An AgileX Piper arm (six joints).
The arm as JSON. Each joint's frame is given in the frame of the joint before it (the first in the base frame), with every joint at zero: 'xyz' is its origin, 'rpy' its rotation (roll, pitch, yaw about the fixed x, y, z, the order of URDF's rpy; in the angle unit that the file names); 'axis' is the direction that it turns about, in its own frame. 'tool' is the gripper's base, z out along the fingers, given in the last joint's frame.
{
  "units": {
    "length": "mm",
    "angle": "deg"
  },
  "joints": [
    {
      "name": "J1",
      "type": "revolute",
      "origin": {
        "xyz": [
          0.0,
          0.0,
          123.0
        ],
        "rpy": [
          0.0,
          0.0,
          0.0
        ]
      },
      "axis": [
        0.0,
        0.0,
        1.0
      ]
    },
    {
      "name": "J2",
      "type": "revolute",
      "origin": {
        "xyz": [
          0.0,
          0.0,
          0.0
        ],
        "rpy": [
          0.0,
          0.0,
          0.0
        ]
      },
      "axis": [
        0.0,
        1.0,
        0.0
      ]
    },
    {
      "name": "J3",
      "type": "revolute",
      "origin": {
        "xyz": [
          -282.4,
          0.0,
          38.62
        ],
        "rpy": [
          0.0,
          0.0,
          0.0
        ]
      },
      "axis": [
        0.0,
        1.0,
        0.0
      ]
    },
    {
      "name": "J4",
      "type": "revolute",
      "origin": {
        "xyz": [
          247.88,
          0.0,
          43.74
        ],
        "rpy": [
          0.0,
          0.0,
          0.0
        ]
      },
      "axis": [
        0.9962,
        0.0,
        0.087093
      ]
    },
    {
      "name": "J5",
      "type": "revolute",
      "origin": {
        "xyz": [
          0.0,
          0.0,
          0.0
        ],
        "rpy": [
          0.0,
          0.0,
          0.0
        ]
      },
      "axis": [
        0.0,
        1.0,
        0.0
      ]
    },
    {
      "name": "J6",
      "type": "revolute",
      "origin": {
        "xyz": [
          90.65,
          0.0,
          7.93
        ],
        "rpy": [
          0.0,
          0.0,
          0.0
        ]
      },
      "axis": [
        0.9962,
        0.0,
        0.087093
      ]
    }
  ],
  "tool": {
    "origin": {
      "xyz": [
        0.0,
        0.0,
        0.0
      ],
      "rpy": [
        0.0,
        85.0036,
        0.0
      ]
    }
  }
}
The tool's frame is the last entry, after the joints.
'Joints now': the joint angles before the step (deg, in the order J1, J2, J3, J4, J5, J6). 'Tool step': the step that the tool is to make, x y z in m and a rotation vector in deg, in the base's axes. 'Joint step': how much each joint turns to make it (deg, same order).
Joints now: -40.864, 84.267, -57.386, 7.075, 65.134, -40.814
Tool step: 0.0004, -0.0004, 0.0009, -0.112, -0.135, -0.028
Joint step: -0.010, 0.003, -0.214, 0.001, 0.033, 0.022
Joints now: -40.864, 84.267, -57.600, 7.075, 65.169, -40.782
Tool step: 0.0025, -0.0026, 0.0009, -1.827, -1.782, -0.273
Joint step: 0.010, -0.127, -0.013, -0.119, -2.426, 0.052
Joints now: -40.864, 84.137, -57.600, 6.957, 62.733, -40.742
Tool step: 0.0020, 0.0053, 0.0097, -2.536, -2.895, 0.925
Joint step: 1.215, -2.047, -0.014, 0.001, -1.810, 0.085
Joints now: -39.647, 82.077, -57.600, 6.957, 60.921, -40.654
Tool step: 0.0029, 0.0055, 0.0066, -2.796, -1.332, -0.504
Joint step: 1.993, -1.416, 0.002, -1.996, -1.656, 3.047
